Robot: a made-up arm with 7 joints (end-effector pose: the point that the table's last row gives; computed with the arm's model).
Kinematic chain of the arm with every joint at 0, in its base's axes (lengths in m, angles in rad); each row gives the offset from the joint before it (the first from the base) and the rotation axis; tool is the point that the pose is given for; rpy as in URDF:
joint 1: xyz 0 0 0.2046 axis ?
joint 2: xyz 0 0 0 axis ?
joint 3: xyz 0 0 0.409 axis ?
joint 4: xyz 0.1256 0 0 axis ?
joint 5: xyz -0.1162 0 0.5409 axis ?
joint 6: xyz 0 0 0 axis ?
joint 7: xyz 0.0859 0 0 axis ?
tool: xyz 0 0 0 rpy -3.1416 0 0
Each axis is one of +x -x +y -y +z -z.
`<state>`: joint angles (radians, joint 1 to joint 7).
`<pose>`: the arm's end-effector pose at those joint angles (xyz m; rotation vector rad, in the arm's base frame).
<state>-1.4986 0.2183 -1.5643 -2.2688 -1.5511 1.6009 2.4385</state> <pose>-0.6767 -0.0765 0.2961 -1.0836 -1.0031 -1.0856</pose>
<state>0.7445 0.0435 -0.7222 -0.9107 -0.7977 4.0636 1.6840</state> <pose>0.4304 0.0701 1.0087 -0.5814 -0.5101 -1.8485</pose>
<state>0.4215 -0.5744 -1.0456 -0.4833 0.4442 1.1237 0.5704</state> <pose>-0.2352 -0.4189 1.1399 -1.8668 0.9747 -1.2279</pose>
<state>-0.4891 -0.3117 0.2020 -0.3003 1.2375 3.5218 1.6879</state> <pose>-0.1471 0.0265 1.1435 0.2955 -0.1429 -0.5033</pose>
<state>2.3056 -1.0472 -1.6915 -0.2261 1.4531 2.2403 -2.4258</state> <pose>0.7213 -0.5966 0.6588 0.5058 0.1987 3.0288</pose>
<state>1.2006 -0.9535 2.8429 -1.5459 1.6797 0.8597 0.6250</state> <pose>-0.4606 -0.7415 -0.0602 0.0419 1.1972 -0.2468</pose>
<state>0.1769 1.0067 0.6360 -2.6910 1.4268 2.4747 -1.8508</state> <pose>0.1300 0.2689 -0.2052 -1.6885 -0.8885 0.7248</pose>
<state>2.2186 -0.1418 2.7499 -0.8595 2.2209 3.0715 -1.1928</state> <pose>0.1270 -0.5873 0.9498 0.6499 -1.1699 2.5639</pose>
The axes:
joint 1: +z
joint 2: +y
joint 3: +z
joint 4: -y
joint 5: +z
joint 6: -y
joint 7: -z

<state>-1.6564 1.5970 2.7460 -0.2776 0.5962 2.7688 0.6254</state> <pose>-0.0041 -1.0144 0.2595 0.9454 0.3250 -0.7177</pose>
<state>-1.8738 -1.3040 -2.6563 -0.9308 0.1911 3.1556 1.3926</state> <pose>0.1064 0.9777 0.0581 -2.0963 0.4504 0.4180</pose>
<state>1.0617 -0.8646 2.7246 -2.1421 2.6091 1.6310 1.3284</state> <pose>-0.5211 -0.3360 -0.1842 1.6520 0.2933 -0.6499</pose>
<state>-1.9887 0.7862 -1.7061 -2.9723 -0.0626 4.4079 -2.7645</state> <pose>-0.2922 0.1794 0.2224 -1.8863 0.1406 1.5969</pose>
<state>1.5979 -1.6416 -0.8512 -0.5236 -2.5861 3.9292 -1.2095</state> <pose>0.2353 -0.8650 0.3715 0.5045 0.3155 0.5951</pose>
